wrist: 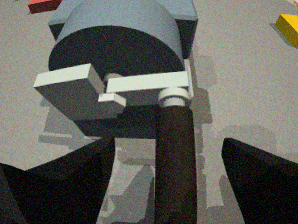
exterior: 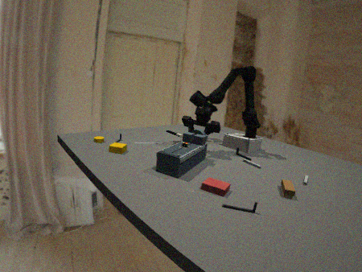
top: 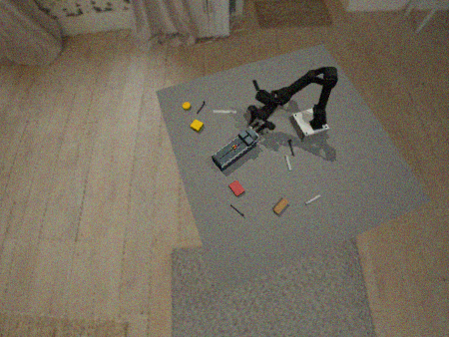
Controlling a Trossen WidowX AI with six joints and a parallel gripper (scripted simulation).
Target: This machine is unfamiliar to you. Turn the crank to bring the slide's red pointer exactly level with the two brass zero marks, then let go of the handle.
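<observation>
Now: gripper tip 20 mm below the dark handle, 20 mm past it and 10 mm to the left of it. From my gripper tip the other things lie so: red pointer: 130 mm ahead, 100 mm to the left, 10 mm above; then yellow block: 320 mm ahead, 130 mm to the right, 60 mm below; then red block: 310 mm to the left, 170 mm ahead, 60 mm below.
</observation>
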